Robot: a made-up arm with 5 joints.
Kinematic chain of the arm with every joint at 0, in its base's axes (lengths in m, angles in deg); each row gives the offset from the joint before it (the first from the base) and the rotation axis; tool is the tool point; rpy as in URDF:
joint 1: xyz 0.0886 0 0.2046 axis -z
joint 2: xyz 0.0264 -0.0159 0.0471 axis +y
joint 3: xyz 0.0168 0 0.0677 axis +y
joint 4: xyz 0.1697 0 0.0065 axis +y
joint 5: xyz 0.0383 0.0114 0 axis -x
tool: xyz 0 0 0 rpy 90 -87.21 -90
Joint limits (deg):
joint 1: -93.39..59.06
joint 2: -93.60..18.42
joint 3: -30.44..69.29
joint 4: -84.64..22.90
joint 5: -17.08..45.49
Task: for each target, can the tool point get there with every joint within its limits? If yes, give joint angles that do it. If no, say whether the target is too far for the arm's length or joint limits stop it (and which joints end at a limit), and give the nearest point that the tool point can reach.
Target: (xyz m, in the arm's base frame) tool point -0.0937 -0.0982 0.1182
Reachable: no: joint limits stop it (at a limit: joint 1, joint 2, joint 3, joint 4) | nearest point 0.1174 -0.0568 0.1055 | short by 0.215 m
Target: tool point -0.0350 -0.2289 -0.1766
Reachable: no: too far | nearest point 0.1325 -0.0820 0.1046 | short by 0.359 m
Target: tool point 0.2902 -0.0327 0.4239
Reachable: yes | joints 7.95 -16.67 -10.95 -0.52 38.81
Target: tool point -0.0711 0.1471 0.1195
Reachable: no: joint limits stop it (at a limit: joint 1, joint 2) | nearest point 0.0840 0.1544 0.1233 | short by 0.155 m
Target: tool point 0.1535 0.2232 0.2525
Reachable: yes | joints -74.91 -6.17 27.55 -2.38 34.70
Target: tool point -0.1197 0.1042 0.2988
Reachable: no: joint limits stop it (at a limit: joint 2, joint 3, joint 4) | nearest point -0.0690 0.0789 0.3828 | short by 0.101 m
